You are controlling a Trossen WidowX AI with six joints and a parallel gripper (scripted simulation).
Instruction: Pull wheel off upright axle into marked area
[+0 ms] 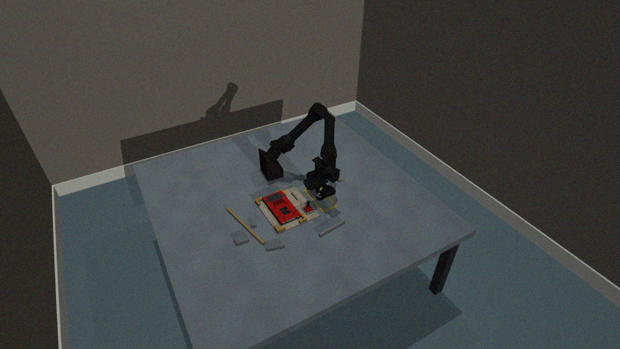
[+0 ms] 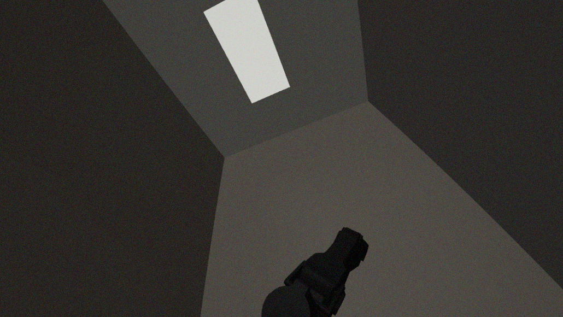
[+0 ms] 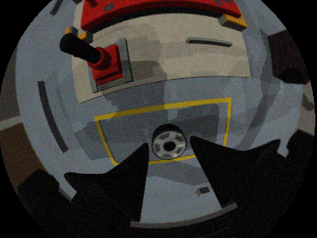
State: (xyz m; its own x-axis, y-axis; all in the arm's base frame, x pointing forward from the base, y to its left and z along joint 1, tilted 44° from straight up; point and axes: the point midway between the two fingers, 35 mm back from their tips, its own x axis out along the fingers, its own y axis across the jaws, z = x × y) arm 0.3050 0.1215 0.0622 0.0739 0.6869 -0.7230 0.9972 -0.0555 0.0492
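My gripper tip is now right at the wheel. The rest, counted from my gripper tip: grey bar (21 cm ahead, 7 cm to the right); then wooden stick (1 cm behind, 41 cm to the right).
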